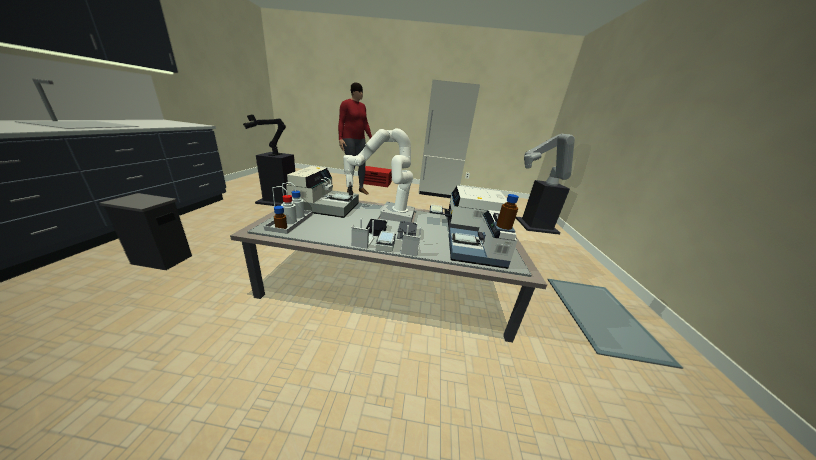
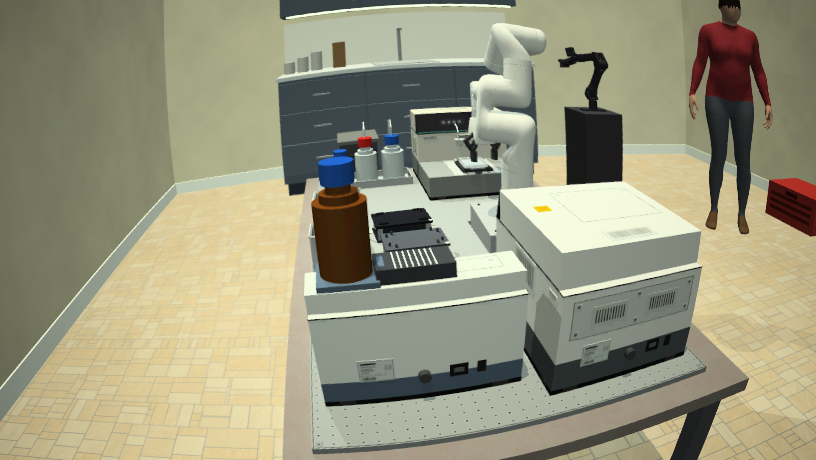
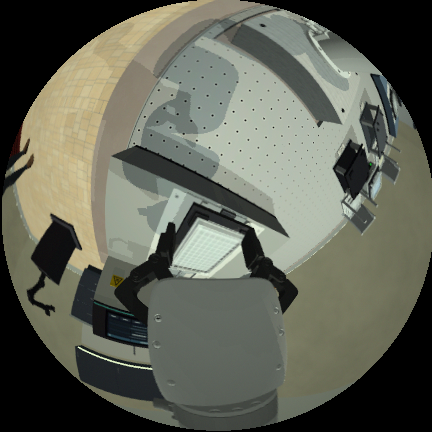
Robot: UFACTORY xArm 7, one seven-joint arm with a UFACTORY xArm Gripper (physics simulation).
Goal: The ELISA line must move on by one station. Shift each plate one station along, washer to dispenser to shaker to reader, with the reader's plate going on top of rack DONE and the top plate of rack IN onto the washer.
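Seen in the pictures: gripper, fingertip midpoint: point(image 1: 350, 193) point(image 2: 484, 160) point(image 3: 210, 233); arm's base, link origin: point(image 1: 400, 209).
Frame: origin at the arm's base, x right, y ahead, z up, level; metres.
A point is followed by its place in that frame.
Observation:
A white well plate point(image 3: 206, 246) @[x 0.450, y -0.024, z 0.055 m] point(image 2: 473, 165) @[x 0.416, y 0.000, z 0.054 m] point(image 1: 340, 196) @[x 0.475, y 0.008, z 0.055 m] lies in the black nest on the washer point(image 1: 310, 182) @[x 0.655, y 0.126, z 0.175 m] point(image 2: 442, 134) @[x 0.630, y 0.052, z 0.133 m] at the table's far left. My gripper point(image 3: 210, 233) @[x 0.407, y -0.040, z 0.070 m] point(image 2: 483, 153) @[x 0.407, y -0.040, z 0.070 m] point(image 1: 349, 182) @[x 0.407, y -0.040, z 0.070 m] is open and low over this plate, with one finger on each side of it and nothing between them pressed. The dispenser point(image 1: 476, 246) @[x -0.514, y 0.486, z 0.001 m] point(image 2: 416, 337) @[x -0.694, y 0.446, z 0.079 m] carries a plate point(image 1: 463, 235) @[x -0.441, y 0.403, z 0.026 m] on its blue deck. The white reader point(image 1: 480, 197) @[x -0.564, y 0.144, z 0.214 m] point(image 2: 596, 231) @[x -0.695, y 0.122, z 0.215 m] stands behind it. The racks point(image 1: 360, 235) @[x 0.187, y 0.566, z 0.026 m] point(image 3: 365, 217) @[x 0.174, y 0.564, z 0.035 m] and a plate point(image 1: 386, 237) @[x 0.039, y 0.529, z 0.013 m] stand at the front middle, beside the black shaker point(image 1: 376, 224) @[x 0.134, y 0.321, z -0.006 m] point(image 3: 352, 169) @[x 0.155, y 0.255, z -0.006 m].
Capped bottles point(image 1: 287, 208) @[x 0.706, y 0.381, z 0.062 m] point(image 2: 376, 160) @[x 0.699, y 0.302, z 0.038 m] stand left of the washer, and a brown bottle point(image 1: 507, 212) @[x -0.601, y 0.577, z 0.272 m] point(image 2: 340, 231) @[x -0.664, y 0.543, z 0.260 m] stands on the dispenser. A person in red point(image 1: 353, 129) point(image 2: 727, 109) stands behind the table. Two other arms on black pedestals point(image 1: 275, 172) point(image 1: 545, 203) stand off the table.

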